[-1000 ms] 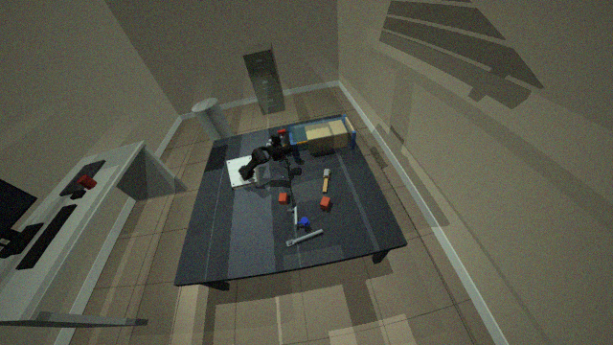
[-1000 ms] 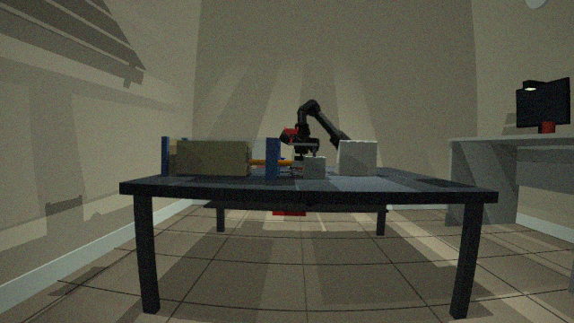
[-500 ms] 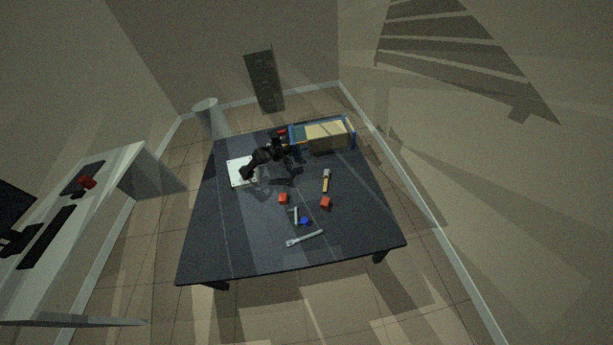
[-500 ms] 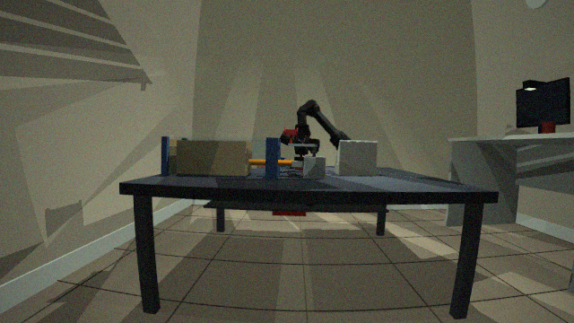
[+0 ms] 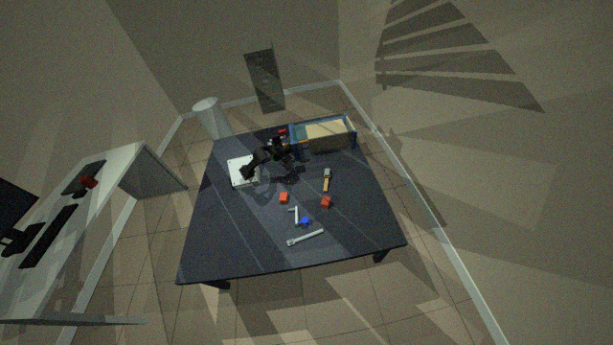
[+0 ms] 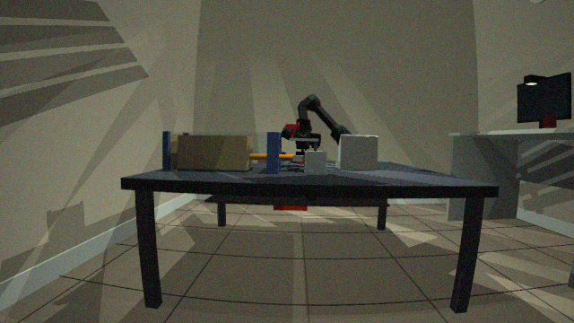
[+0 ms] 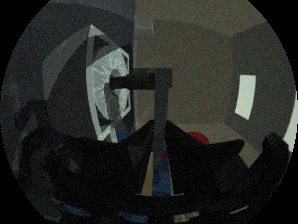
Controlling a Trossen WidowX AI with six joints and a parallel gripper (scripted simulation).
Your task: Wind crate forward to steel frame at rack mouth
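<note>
Right now my gripper tip is 1 cm short of the crank arm and 1 cm below it. From my gripper tip the other things lie so: grey winch 6 cm behind, 10 cm below; then red knob 5 cm ahead, 1 cm to the right, 4 cm above; then blue frame 11 cm ahead, 2 cm to the right, 3 cm below.
</note>
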